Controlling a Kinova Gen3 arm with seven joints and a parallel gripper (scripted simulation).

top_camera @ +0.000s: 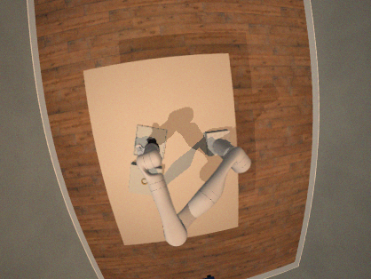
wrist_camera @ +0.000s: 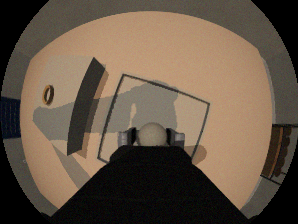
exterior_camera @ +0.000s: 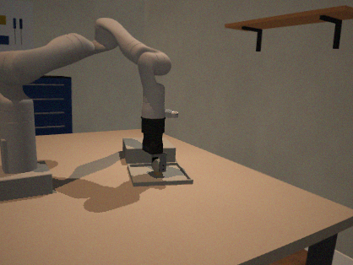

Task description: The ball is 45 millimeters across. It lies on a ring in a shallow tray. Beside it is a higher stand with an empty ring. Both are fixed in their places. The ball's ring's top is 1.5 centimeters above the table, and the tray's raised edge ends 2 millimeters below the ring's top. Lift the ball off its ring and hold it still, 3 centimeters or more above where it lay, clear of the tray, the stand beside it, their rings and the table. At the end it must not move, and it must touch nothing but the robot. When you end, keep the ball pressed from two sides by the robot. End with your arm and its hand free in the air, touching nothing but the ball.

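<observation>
Now: hand right at the pale ball. Also, from my hand: grey stand 8 cm ahead, 21 cm to the left, 1 cm above; shallow grey tray 3 cm below.
</observation>
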